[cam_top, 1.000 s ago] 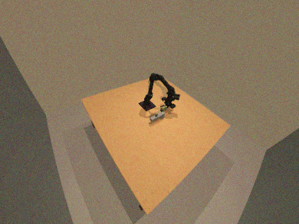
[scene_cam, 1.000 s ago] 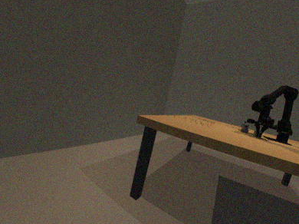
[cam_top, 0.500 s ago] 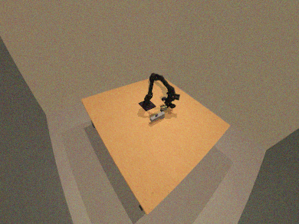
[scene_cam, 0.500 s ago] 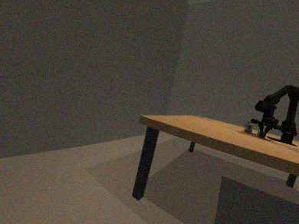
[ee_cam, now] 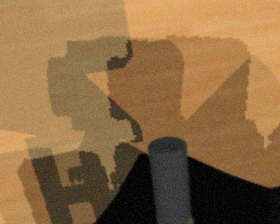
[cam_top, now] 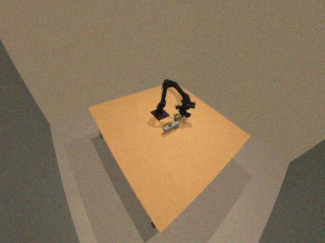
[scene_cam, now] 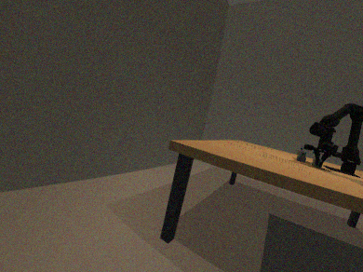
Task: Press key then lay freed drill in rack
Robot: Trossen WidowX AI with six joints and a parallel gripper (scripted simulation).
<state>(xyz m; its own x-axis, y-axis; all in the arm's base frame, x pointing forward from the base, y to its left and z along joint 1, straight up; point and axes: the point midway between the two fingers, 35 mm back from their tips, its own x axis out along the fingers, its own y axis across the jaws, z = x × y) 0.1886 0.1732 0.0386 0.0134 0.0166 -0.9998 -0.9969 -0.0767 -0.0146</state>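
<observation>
The drill is 40 mm to the right of my gripper tip and 30 mm above it. Round my gripper tip: pale grey block 90 mm ahead, 210 mm to the right, 30 mm above; dark frame 50 mm to the right, 10 mm above.
</observation>
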